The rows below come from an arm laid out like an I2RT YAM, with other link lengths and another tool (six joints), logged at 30 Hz.
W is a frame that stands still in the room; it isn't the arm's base.
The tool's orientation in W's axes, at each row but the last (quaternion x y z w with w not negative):
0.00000 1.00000 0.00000 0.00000
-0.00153 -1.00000 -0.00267 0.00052
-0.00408 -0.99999 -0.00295 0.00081
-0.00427 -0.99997 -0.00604 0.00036
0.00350 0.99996 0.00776 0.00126
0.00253 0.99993 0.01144 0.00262
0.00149 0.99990 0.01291 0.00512
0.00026 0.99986 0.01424 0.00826
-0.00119 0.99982 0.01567 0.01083
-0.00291 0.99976 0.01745 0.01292
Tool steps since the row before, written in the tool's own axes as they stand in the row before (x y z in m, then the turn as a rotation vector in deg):
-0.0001 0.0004 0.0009 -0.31 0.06 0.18
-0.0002 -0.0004 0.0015 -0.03 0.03 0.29
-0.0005 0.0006 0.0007 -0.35 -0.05 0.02
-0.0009 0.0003 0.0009 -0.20 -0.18 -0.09
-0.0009 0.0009 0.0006 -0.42 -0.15 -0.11
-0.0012 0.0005 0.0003 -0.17 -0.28 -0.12
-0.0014 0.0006 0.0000 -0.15 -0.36 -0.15
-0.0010 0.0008 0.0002 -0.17 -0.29 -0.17
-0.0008 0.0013 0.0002 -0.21 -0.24 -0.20
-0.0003 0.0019 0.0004 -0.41 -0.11 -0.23
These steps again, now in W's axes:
0.0001 0.0004 -0.0009 0.31 0.06 -0.18
0.0002 -0.0004 -0.0015 0.03 0.03 -0.29
0.0005 0.0006 -0.0007 0.35 -0.05 -0.02
0.0009 0.0003 -0.0009 0.20 -0.18 0.09
0.0009 0.0009 -0.0006 0.42 -0.15 0.11
0.0012 0.0005 -0.0003 0.17 -0.28 0.11
0.0014 0.0006 0.0000 0.15 -0.36 0.14
0.0010 0.0008 -0.0002 0.17 -0.29 0.16
0.0008 0.0013 -0.0001 0.21 -0.25 0.20
0.0003 0.0019 -0.0003 0.40 -0.12 0.24

